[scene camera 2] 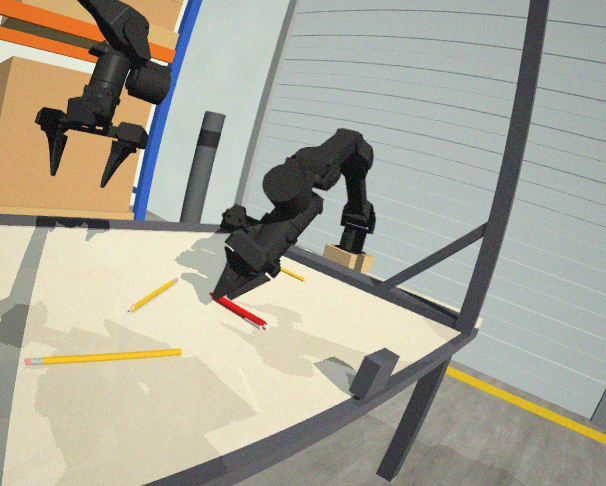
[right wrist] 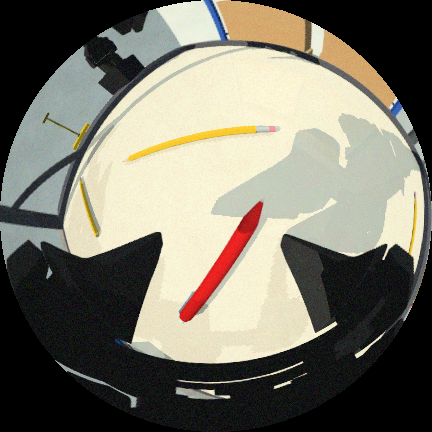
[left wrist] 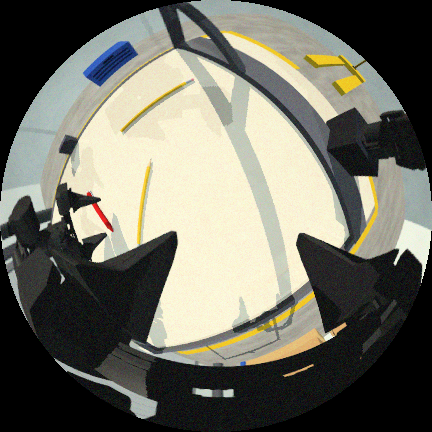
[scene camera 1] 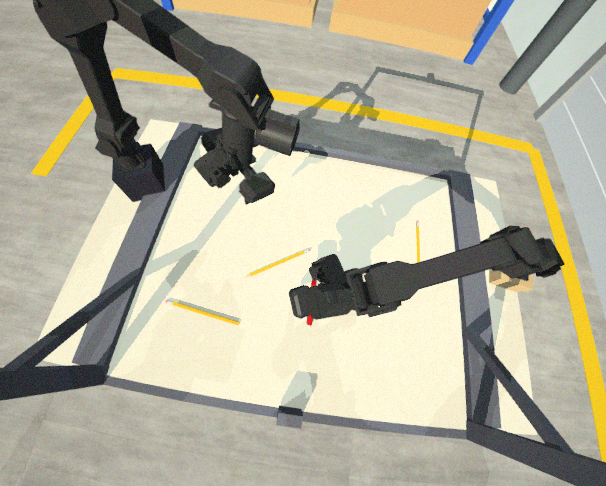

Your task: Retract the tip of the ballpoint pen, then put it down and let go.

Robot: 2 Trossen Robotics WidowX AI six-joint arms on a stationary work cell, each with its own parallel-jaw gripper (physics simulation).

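Observation:
The red ballpoint pen lies on the table. Its clip and button end is at the lower left in the right wrist view. Its cone end is at the upper right there, and I can make out no metal point on it. My right gripper is open, low over the pen, with the fingers on either side of it and apart from it in the right wrist view. My left gripper is open and empty, high above the table's far side, away from the pen.
One yellow pencil lies near the pen. Another pencil lies farther left, and a third lies by the right arm. A dark frame edges the table, with a small block on it.

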